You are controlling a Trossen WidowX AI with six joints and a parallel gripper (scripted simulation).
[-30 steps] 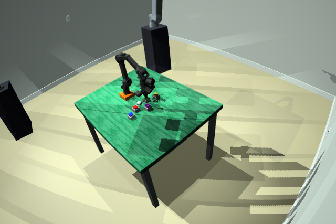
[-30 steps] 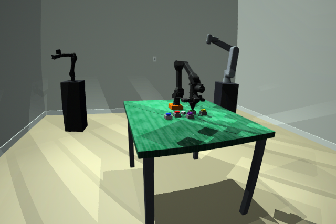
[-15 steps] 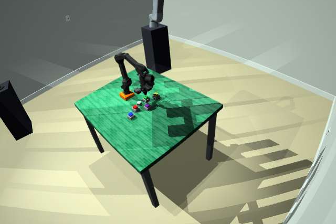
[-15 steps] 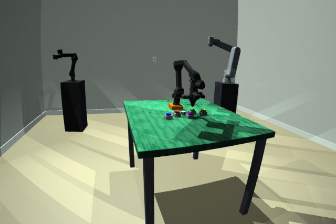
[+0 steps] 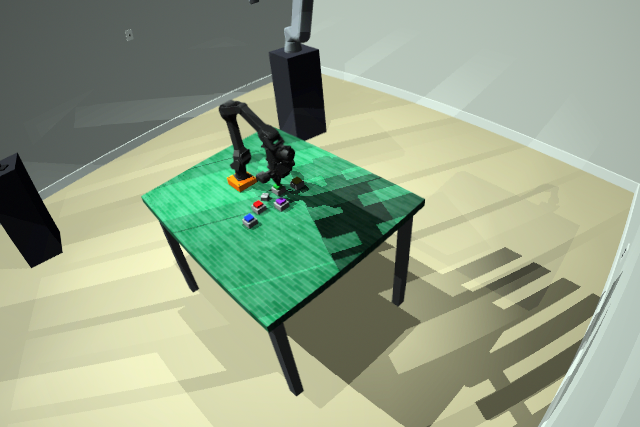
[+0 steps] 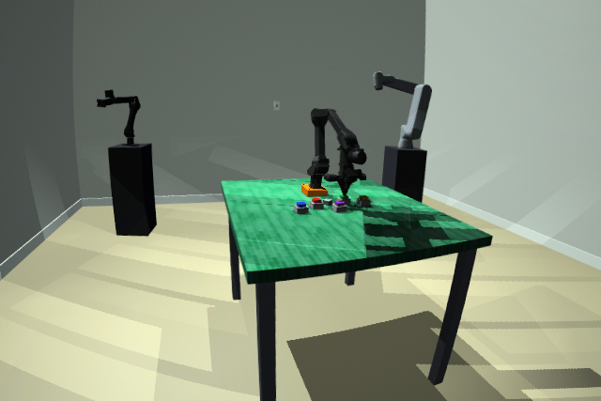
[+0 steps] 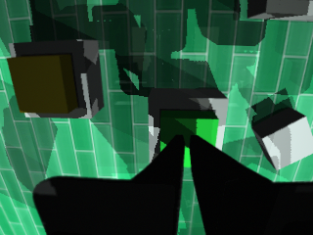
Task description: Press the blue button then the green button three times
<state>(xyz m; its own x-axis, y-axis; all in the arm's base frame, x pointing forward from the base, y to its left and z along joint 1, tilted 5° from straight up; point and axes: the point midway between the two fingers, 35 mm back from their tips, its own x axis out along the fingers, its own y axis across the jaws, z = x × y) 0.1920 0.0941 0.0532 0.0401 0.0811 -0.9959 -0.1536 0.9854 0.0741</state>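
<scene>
Now: the green button 1 cm below my gripper tip. From my gripper tip the other things lie so: yellow button 9 cm to the left, 2 cm ahead, 1 cm below; purple button 10 cm ahead, 5 cm to the right, 1 cm below; red button 14 cm to the right, 5 cm ahead, 1 cm below.
</scene>
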